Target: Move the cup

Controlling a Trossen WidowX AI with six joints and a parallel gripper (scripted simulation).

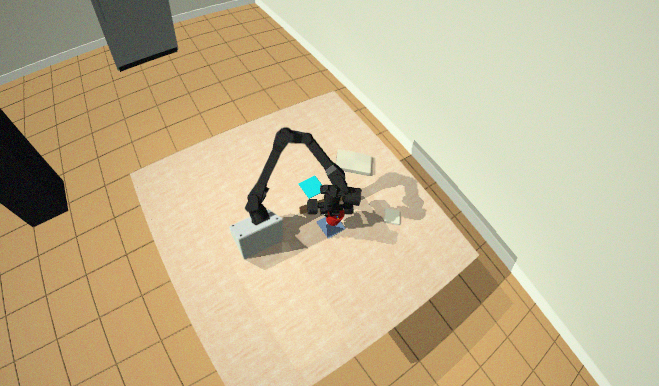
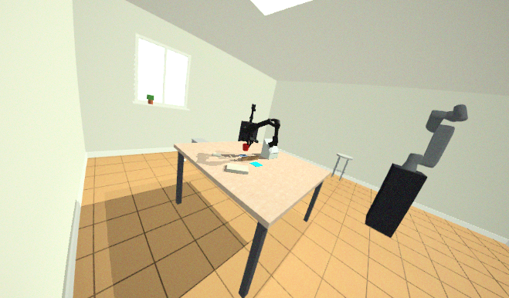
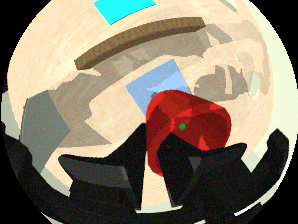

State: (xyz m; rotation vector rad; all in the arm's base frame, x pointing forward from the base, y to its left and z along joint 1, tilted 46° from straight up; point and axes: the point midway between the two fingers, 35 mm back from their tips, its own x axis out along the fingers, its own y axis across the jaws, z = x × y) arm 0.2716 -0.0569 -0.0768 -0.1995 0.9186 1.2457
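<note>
My gripper tip is 50 mm short of the wooden bar, 100 mm to the right of it and 90 mm above it. Also, from my gripper tip: blue pad 30 mm ahead, 10 mm to the right, 110 mm below; red cup 30 mm ahead, 20 mm to the right.
</note>
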